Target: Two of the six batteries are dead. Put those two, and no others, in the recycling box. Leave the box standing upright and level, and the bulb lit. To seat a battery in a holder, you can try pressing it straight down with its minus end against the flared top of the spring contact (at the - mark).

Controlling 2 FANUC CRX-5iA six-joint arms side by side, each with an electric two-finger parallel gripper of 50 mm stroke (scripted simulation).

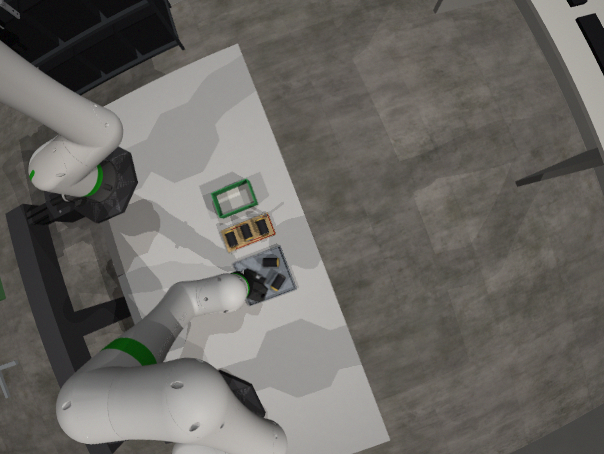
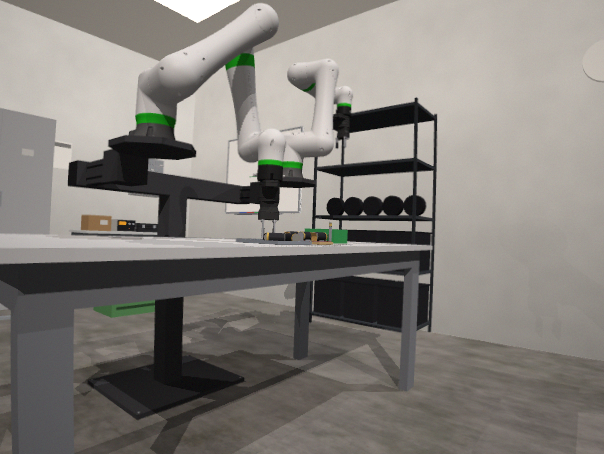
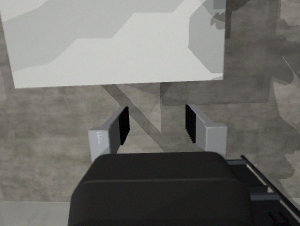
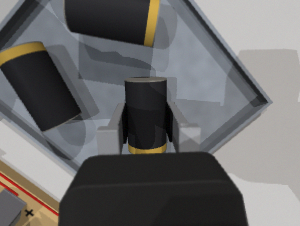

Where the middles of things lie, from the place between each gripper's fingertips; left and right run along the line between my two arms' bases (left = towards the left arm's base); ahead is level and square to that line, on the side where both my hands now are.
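My right gripper is 30 mm above the grey tray (image 1: 254, 262) and 30 mm short of it.
From my left hand, I see the grey tray 590 mm below, 1020 mm to the right and 220 mm ahead.
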